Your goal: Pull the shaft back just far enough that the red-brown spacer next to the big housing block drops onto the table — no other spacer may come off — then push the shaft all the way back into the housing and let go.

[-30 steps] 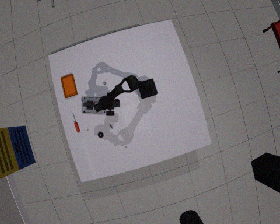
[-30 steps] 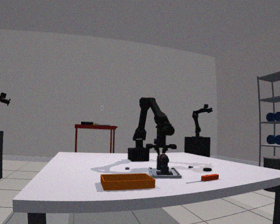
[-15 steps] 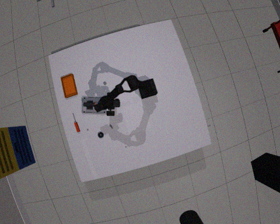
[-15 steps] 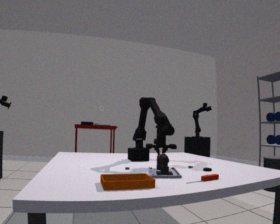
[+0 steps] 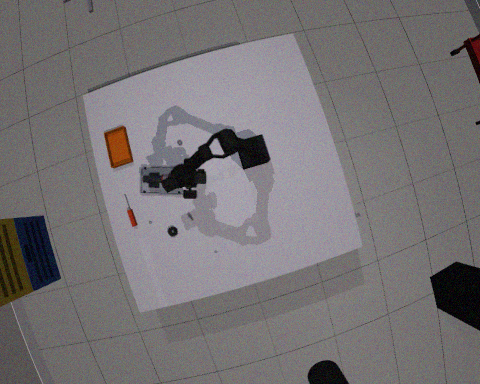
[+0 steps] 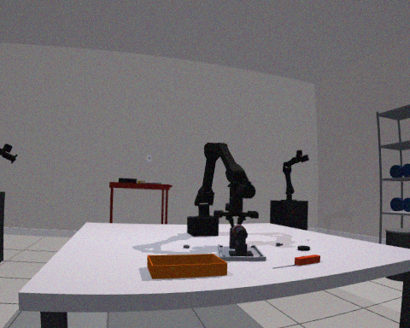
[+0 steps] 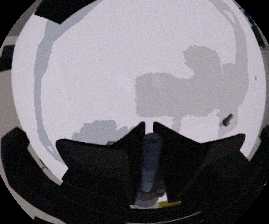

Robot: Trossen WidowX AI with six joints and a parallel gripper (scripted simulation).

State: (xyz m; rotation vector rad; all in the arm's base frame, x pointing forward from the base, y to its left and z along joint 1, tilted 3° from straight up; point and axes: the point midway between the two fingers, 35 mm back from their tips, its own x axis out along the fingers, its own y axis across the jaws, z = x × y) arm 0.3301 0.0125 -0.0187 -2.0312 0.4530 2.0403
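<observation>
Right now the red-brown spacer is 13 cm ahead of my gripper tip, 5 cm to the right of it and 3 cm above it. Round my gripper tip: red-handled screwdriver (39 cm ahead, 4 cm below, 2 cm to the left); orange tray (33 cm to the right, 33 cm ahead, 4 cm below).
</observation>
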